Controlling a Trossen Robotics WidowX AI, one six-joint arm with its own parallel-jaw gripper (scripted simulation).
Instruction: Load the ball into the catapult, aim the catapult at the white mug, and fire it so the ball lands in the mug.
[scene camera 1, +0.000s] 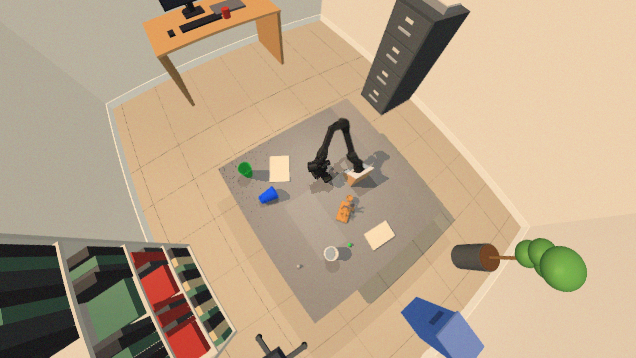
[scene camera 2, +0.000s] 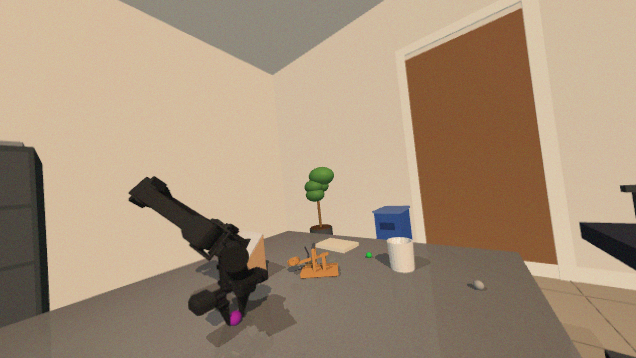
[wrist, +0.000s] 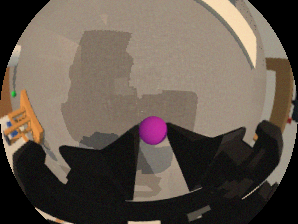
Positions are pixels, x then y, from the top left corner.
Scene:
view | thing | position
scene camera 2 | my gripper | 235, 320
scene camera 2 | white mug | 400, 249
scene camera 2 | orange wooden catapult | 311, 269
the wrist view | my gripper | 152, 127

